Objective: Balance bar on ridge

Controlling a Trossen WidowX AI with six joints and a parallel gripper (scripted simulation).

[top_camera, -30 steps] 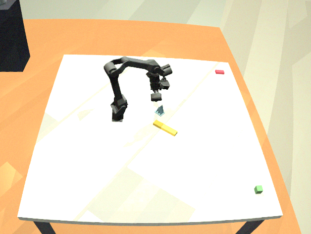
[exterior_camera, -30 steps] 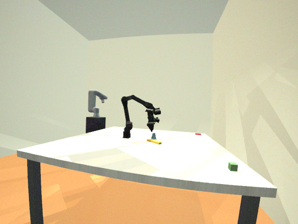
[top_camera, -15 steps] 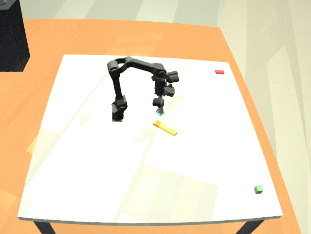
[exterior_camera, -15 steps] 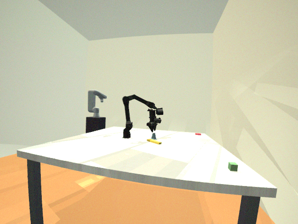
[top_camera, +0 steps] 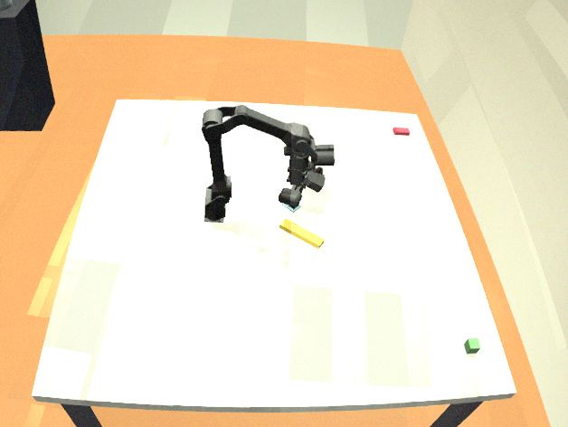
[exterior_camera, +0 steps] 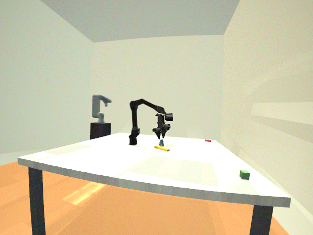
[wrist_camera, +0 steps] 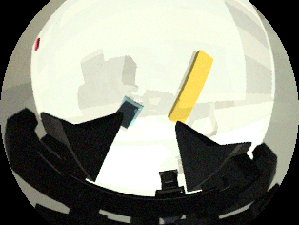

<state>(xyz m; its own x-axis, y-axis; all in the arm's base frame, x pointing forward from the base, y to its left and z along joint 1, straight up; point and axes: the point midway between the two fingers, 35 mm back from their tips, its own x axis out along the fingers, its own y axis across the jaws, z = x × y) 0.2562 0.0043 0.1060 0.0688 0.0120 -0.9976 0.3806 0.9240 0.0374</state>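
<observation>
Right now my gripper tip is 80 mm to the left of the yellow bar, 60 mm above it and 20 mm short of it. Also, from my gripper tip: green cube (500 mm to the right, 480 mm ahead, 60 mm below); then small red block (500 mm to the left, 480 mm ahead, 60 mm below).
</observation>
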